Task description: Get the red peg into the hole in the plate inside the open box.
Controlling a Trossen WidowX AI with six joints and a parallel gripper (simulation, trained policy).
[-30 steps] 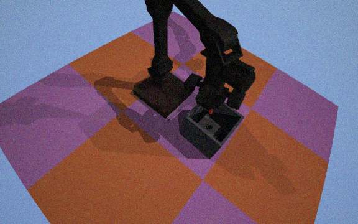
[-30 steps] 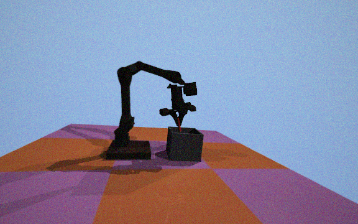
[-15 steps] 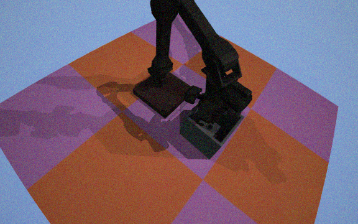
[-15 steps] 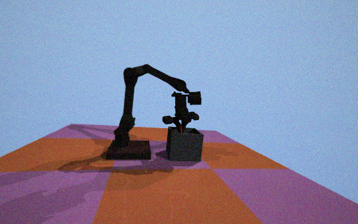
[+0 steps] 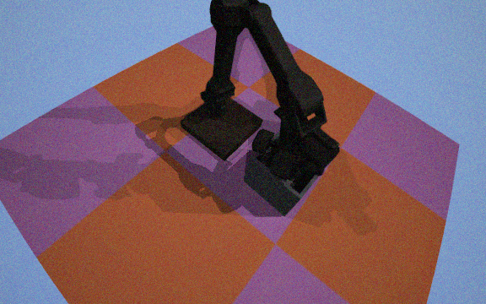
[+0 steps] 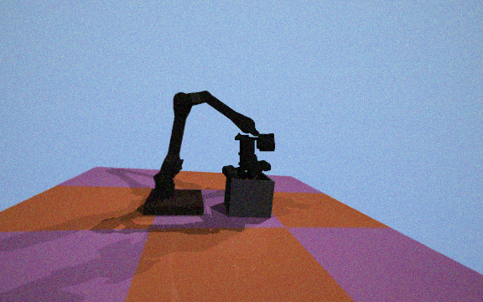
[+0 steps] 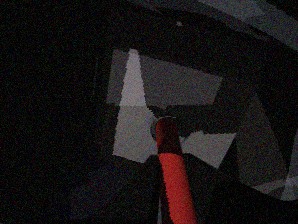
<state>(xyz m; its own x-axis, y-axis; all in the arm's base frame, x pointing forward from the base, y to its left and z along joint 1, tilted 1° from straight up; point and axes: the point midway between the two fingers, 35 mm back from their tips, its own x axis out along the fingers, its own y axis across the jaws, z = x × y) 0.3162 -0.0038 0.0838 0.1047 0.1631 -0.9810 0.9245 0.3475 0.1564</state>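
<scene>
The red peg is 10 mm above my gripper tip. The rest, counted from my gripper tip: grey plate (40 mm below).
</scene>
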